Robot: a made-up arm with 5 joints. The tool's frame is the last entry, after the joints.
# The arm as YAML. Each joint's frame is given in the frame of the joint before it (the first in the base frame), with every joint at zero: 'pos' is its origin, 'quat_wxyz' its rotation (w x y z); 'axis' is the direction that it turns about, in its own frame. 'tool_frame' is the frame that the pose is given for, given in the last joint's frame.
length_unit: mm
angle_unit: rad
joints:
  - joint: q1
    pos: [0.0, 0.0, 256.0]
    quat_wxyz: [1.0, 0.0, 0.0, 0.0]
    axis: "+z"
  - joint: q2
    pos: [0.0, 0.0, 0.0]
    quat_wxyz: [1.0, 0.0, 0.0, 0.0]
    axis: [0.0, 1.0, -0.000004]
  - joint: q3
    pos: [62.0, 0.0, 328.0]
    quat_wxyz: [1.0, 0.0, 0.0, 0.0]
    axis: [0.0, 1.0, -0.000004]
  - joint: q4
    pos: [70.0, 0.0, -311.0]
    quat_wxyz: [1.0, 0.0, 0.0, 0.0]
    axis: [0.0, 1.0, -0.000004]
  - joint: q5
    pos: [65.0, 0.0, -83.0]
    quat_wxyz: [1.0, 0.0, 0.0, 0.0]
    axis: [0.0, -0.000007, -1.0]
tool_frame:
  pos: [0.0, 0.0, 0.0]
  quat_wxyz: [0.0, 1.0, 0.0, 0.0]
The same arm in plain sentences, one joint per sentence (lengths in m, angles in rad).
The arm has five revolute joints in a row. What follows holds with every joint at zero, and every direction is one of the base frame's.
The first joint lies 0.256 m along +z from the base frame's origin and turns about +z.
The second joint lies at the same point as the first joint and turns about +y.
The third joint lies 0.062 m along +x and 0.328 m along +z from the second joint and turns about +y.
The fourth joint lies 0.07 m along +x and 0.311 m along -z from the third joint and turns about +y.
The fifth joint lies 0.065 m along +x and 0.083 m along -z from the fourth joint and turns about -z.
The tool frame, which is the frame that the pose is given for, lies at the same point as the fifth joint; its axes are the base frame's turned by roll 3.1416, pitch 0 and yaw 0 rad (as in URDF: about the fixed x, then y, then z).

